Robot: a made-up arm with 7 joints. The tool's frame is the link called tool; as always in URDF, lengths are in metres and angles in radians. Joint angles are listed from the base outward. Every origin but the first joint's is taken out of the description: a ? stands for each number. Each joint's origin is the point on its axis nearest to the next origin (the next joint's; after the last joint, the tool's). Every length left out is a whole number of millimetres.
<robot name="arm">
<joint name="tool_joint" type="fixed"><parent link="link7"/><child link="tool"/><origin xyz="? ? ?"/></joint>
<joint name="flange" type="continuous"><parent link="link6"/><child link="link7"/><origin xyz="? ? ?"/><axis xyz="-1 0 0"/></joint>
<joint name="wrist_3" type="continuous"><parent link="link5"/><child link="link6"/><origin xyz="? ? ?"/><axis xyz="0 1 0"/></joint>
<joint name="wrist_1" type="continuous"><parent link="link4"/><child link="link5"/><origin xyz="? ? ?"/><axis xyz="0 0 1"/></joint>
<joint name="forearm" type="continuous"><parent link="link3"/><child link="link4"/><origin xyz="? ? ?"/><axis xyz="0 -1 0"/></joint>
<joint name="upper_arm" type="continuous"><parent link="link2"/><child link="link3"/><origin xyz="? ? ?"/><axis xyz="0 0 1"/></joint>
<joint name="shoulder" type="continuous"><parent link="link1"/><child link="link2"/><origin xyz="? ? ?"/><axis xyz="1 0 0"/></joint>
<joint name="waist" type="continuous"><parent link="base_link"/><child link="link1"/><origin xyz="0 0.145 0"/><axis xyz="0 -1 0"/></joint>
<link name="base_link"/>
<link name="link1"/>
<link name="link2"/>
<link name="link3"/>
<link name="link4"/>
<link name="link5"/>
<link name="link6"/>
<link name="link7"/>
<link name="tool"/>
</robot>
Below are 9 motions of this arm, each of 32 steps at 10 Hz.
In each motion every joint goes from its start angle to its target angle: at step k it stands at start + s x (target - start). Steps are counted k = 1, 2, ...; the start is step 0. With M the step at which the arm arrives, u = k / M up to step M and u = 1 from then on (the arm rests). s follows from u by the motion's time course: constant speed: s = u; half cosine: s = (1 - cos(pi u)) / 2; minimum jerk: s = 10 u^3 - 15 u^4 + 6 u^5.
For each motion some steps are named. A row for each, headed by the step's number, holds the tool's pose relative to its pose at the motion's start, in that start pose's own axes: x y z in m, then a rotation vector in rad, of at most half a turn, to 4 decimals.
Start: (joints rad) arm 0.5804 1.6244 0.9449 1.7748 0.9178 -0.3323 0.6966
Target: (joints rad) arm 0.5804 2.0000 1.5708 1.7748 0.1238 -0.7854 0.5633
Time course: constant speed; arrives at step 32
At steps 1, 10, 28, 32:
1: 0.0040 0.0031 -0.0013 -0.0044 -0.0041 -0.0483
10: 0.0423 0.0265 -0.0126 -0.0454 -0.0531 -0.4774
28: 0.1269 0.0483 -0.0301 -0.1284 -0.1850 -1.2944
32: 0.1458 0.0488 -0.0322 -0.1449 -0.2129 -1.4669

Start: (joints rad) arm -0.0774 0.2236 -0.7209 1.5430 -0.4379 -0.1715 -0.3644
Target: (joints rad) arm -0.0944 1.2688 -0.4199 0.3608 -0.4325 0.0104 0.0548
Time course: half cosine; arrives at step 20
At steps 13, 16, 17, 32:
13: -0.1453 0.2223 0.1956 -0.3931 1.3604 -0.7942
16: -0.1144 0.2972 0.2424 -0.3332 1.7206 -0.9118
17: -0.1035 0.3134 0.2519 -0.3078 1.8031 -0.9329
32: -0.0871 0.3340 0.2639 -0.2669 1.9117 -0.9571

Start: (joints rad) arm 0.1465 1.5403 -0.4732 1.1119 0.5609 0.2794 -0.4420
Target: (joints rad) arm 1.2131 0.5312 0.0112 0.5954 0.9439 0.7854 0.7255
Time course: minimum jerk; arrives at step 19
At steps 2, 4, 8, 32:
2: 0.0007 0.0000 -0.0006 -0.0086 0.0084 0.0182
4: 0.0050 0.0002 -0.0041 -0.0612 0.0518 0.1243
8: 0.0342 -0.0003 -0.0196 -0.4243 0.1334 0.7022
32: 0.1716 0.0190 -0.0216 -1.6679 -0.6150 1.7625

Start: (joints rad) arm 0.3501 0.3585 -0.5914 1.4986 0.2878 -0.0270 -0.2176
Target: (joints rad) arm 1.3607 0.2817 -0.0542 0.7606 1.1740 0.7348 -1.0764
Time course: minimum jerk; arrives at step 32
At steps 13, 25, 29, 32:
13: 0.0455 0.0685 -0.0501 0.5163 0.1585 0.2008
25: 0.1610 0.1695 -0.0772 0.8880 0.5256 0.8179
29: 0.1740 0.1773 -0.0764 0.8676 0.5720 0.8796
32: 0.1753 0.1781 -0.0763 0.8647 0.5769 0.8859

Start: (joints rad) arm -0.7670 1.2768 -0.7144 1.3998 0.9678 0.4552 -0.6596
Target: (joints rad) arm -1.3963 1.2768 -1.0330 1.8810 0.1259 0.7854 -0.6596
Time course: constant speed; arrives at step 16
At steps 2, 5, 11, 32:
2: -0.0168 -0.0188 0.0105 -0.0448 -0.0028 -0.1782
5: -0.0435 -0.0429 0.0306 -0.1202 -0.0219 -0.4287
11: -0.0965 -0.0736 0.0849 -0.2952 -0.1149 -0.8552
32: -0.1326 -0.0800 0.1405 -0.4563 -0.2420 -1.1160

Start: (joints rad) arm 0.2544 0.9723 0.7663 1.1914 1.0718 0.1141 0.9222
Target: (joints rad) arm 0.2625 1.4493 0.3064 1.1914 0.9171 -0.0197 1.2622
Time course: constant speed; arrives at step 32
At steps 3, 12, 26, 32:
3: 0.0041 -0.0011 -0.0083 -0.0652 0.0500 -0.0409
12: 0.0145 -0.0056 -0.0309 -0.2559 0.2100 -0.1576
26: 0.0264 -0.0142 -0.0584 -0.5339 0.4908 -0.3165
32: 0.0305 -0.0177 -0.0673 -0.6439 0.6235 -0.3738

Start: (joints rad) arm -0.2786 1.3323 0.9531 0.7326 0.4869 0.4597 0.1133
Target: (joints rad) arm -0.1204 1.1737 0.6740 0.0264 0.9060 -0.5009 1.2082
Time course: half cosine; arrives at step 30
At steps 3, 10, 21, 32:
3: -0.0041 0.0010 -0.0016 -0.0260 -0.0054 0.0108
10: -0.0435 0.0094 -0.0125 -0.2446 -0.0708 0.1003
21: -0.1402 0.0229 -0.0114 -0.6207 -0.2963 0.1684
32: -0.1745 0.0258 -0.0014 -0.7201 -0.3705 0.1175

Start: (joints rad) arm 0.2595 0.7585 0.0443 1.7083 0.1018 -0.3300 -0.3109
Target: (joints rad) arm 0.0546 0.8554 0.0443 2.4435 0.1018 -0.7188 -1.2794
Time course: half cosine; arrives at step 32
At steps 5, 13, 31, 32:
5: 0.0072 -0.0018 -0.0003 0.0436 -0.0536 0.0187
13: 0.0443 -0.0103 0.0016 0.2579 -0.2980 0.1685
31: 0.1273 -0.0216 0.0259 0.6661 -0.6068 0.7727
32: 0.1276 -0.0216 0.0260 0.6674 -0.6072 0.7755

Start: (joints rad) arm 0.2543 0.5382 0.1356 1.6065 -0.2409 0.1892 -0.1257
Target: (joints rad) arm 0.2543 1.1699 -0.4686 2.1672 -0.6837 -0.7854 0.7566
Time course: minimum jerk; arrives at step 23
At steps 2, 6, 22, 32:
2: 0.0008 0.0001 0.0001 -0.0065 -0.0108 -0.0051
6: 0.0146 0.0003 0.0022 -0.1380 -0.2102 -0.1094
22: 0.0713 -0.0211 0.0730 -1.4114 -1.4344 -1.2960
32: 0.0713 -0.0211 0.0731 -1.4124 -1.4353 -1.2972

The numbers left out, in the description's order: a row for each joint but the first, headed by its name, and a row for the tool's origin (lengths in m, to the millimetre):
tool: 0 0 0
flange: 0 0 0
wrist_3: 0 0 0
wrist_1: 0 0 -0.201
forearm: 0 0 0
upper_arm: 0 0 -0.166
shoulder: 0 0 0

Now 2 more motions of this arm.
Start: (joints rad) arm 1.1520 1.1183 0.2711 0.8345 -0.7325 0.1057 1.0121
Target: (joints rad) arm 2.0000 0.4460 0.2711 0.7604 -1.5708 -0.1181 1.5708
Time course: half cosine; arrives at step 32
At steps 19, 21, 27, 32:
19: 0.1070 0.0112 0.0041 -0.2368 -0.2113 -0.1955
21: 0.1254 0.0161 0.0132 -0.2544 -0.2318 -0.2421
27: 0.1664 0.0284 0.0432 -0.2752 -0.2608 -0.3584
32: 0.1776 0.0320 0.0542 -0.2761 -0.2638 -0.3936

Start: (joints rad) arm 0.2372 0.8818 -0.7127 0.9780 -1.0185 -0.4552 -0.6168
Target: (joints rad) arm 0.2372 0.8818 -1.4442 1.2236 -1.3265 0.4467 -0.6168
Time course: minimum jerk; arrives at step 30
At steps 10, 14, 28, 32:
10: 0.0253 -0.0108 -0.0049 -0.0703 -0.0340 -0.1359
14: 0.0544 -0.0223 -0.0050 -0.1085 -0.0812 -0.2842
28: 0.1268 -0.0451 0.0185 -0.0405 -0.2158 -0.5989
32: 0.1271 -0.0451 0.0187 -0.0397 -0.2164 -0.6001

